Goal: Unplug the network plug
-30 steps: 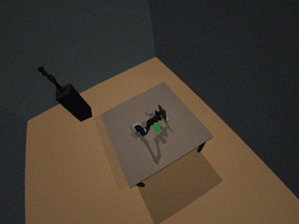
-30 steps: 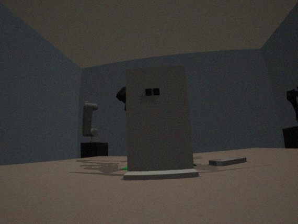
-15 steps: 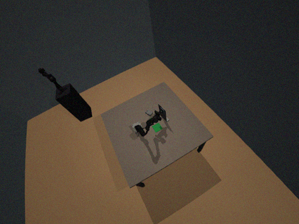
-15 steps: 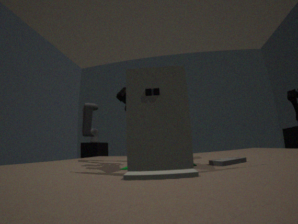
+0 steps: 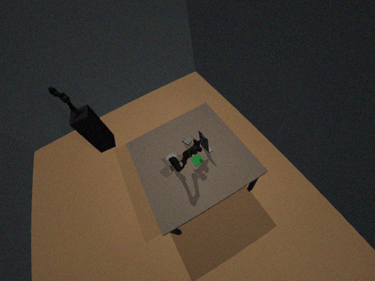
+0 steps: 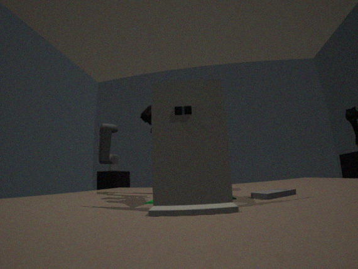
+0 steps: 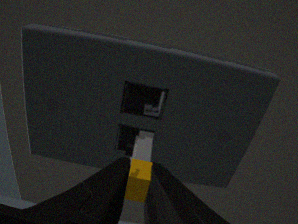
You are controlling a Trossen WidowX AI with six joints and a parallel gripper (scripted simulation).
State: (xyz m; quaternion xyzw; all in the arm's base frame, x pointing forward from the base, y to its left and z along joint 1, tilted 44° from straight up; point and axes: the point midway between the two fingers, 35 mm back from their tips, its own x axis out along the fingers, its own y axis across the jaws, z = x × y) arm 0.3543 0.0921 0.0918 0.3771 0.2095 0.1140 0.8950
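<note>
Now: the green marked square 12 cm behind my gripper tip, 10 cm to the right of it and 22 cm below it. The rest, counted from my gripper tip: upright panel (4 cm ahead, 8 cm below); then small flat grey slab (13 cm behind, 20 cm to the left, 21 cm below); then network plug (right at my gripper tip).
</note>
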